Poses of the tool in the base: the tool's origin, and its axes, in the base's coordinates. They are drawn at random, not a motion.
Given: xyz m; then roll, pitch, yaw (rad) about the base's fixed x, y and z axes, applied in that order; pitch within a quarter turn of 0, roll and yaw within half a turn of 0.
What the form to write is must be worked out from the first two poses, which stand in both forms.
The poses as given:
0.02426 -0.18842 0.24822 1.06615 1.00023 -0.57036
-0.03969 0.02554 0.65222 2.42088 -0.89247 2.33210
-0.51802 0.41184 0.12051 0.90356 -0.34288 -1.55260
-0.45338 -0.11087 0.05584 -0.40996 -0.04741 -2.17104
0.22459 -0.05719 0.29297 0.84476 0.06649 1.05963
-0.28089 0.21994 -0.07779 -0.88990 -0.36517 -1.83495
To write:
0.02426 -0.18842 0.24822 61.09 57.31 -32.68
-0.03969 0.02554 0.65222 138.71 -51.13 133.62
-0.51802 0.41184 0.12051 51.77 -19.65 -88.96
-0.45338 -0.11087 0.05584 -23.49 -2.72 -124.39
0.22459 -0.05719 0.29297 48.40 3.81 60.71
-0.28089 0.21994 -0.07779 -50.99 -20.92 -105.13

